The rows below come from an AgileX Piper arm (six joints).
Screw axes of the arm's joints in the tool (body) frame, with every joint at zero. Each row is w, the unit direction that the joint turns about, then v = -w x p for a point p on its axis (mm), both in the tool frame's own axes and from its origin. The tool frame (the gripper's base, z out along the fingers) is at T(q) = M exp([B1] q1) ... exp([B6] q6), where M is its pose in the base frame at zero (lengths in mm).
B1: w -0.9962 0 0.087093 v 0.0 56.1 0.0
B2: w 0 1 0 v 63.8 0.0 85.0
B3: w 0 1 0 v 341.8 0.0 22.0
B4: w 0 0 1 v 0.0 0.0 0.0
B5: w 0 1 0 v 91.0 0.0 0.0
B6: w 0 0 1 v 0.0 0.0 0.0
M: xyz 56.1 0.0 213.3 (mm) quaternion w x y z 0.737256 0 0.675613 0
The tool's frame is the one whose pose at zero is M.
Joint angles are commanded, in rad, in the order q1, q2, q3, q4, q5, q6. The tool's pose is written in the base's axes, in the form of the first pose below.
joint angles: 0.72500 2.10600 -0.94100 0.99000 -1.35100 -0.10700
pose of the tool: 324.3 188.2 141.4; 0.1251 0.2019 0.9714; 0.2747 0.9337 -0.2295; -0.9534 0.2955 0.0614
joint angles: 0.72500 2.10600 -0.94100 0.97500 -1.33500 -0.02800
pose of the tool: 324.8 189.9 140.6; 0.1249 0.1772 0.9762; 0.3479 0.9136 -0.2103; -0.9292 0.3659 0.0524
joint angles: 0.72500 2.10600 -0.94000 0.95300 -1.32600 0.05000
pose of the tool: 325.0 191.8 140.4; 0.1269 0.1475 0.9809; 0.4148 0.8904 -0.1876; -0.9010 0.4306 0.0519
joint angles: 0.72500 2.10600 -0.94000 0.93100 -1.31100 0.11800
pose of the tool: 325.5 194.1 139.9; 0.1189 0.1202 0.9856; 0.4726 0.8661 -0.1626; -0.8732 0.4851 0.0462
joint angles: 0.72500 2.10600 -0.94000 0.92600 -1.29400 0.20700
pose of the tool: 325.7 195.1 138.6; 0.1115 0.1081 0.9879; 0.5494 0.8216 -0.1519; -0.8281 0.5597 0.0323
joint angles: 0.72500 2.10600 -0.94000 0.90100 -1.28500 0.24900
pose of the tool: 326.0 197.4 138.7; 0.1008 0.0832 0.9914; 0.5799 0.8048 -0.1265; -0.8084 0.5877 0.0329
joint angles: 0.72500 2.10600 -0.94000 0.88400 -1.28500 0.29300
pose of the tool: 326.2 198.8 139.2; 0.0994 0.0637 0.9930; 0.6116 0.7833 -0.1114; -0.7849 0.6184 0.0389
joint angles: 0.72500 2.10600 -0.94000 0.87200 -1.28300 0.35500
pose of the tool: 326.3 199.8 139.4; 0.0971 0.0477 0.9941; 0.6570 0.7472 -0.1000; -0.7476 0.6629 0.0412
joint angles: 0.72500 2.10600 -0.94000 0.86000 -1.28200 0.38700
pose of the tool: 326.3 200.8 139.7; 0.0932 0.0347 0.9950; 0.6786 0.7291 -0.0890; -0.7286 0.6835 0.0444
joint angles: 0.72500 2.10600 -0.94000 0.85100 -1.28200 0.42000
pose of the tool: 326.4 201.5 140.0; 0.0907 0.0240 0.9956; 0.7008 0.7088 -0.0810; -0.7076 0.7050 0.0475
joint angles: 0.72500 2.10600 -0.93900 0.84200 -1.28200 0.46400
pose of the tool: 326.3 202.1 140.1; 0.0873 0.0131 0.9961; 0.7294 0.6802 -0.0729; -0.6785 0.7329 0.0499
